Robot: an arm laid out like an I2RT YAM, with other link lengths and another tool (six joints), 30 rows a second.
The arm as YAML. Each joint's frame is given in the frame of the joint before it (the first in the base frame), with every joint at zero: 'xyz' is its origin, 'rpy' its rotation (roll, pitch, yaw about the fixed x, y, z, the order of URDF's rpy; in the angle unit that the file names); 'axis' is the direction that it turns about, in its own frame. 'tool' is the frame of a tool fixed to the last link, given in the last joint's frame.
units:
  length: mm
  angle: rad
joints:
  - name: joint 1
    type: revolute
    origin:
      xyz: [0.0, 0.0, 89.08]
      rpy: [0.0, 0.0, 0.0]
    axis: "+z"
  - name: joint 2
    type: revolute
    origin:
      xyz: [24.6, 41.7, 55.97]
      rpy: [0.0, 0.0, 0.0]
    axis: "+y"
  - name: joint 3
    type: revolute
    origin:
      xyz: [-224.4, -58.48, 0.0]
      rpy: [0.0, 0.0, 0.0]
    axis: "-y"
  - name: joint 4
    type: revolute
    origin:
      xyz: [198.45, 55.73, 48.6]
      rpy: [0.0, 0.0, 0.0]
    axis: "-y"
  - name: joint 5
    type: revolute
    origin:
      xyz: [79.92, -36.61, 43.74]
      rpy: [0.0, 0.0, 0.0]
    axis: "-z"
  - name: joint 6
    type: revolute
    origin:
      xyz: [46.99, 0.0, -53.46]
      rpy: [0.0, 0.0, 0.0]
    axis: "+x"
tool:
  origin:
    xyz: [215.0, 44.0, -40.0]
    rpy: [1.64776, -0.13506, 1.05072]
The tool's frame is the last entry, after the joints.
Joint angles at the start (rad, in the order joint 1, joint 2, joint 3, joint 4, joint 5, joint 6): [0.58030 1.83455 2.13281 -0.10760 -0.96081 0.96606]
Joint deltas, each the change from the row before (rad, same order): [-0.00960 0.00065 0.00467 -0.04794 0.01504 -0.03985]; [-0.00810 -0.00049 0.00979 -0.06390 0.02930 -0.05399]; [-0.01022 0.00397 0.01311 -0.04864 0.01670 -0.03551]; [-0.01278 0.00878 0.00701 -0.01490 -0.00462 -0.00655]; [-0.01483 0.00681 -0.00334 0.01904 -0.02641 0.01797]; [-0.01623 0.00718 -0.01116 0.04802 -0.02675 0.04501]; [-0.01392 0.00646 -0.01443 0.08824 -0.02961 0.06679]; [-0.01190 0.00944 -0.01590 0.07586 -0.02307 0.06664]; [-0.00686 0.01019 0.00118 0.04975 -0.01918 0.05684]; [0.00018 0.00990 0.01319 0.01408 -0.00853 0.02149]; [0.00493 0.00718 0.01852 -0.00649 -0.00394 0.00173]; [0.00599 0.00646 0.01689 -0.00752 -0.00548 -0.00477]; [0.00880 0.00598 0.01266 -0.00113 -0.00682 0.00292]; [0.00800 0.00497 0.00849 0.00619 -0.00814 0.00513]
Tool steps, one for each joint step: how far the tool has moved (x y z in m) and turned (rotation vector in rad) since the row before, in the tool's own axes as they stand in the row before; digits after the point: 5 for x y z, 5 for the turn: [-0.01160 0.00239 0.00489 -0.01094 -0.03493 0.00048]; [-0.01357 0.00316 0.00658 -0.01985 -0.04694 -0.00202]; [-0.01110 0.00292 0.00465 -0.01067 -0.03538 0.00049]; [-0.00731 0.00269 0.00217 0.00228 -0.01349 0.00580]; [-0.00235 0.00199 -0.00228 0.01132 0.01044 0.00570]; [-0.00024 0.00516 -0.00353 0.01040 0.01967 0.01754]; [0.00603 0.00684 -0.00734 0.00217 0.03979 0.01058]; [0.00258 0.00541 -0.00422 0.01120 0.02806 0.02018]; [0.00439 0.00326 -0.00444 0.01451 0.02320 0.01634]; [0.00326 0.00061 -0.00146 0.00798 0.01122 0.00305]; [0.00348 -0.00159 -0.00038 0.00539 0.00601 -0.00515]; [0.00323 -0.00283 -0.00010 0.00539 0.00610 -0.01054]; [0.00420 -0.00400 0.00009 0.01105 0.00921 -0.00713]; [0.00423 -0.00395 -0.00028 0.01027 0.01111 -0.00844]
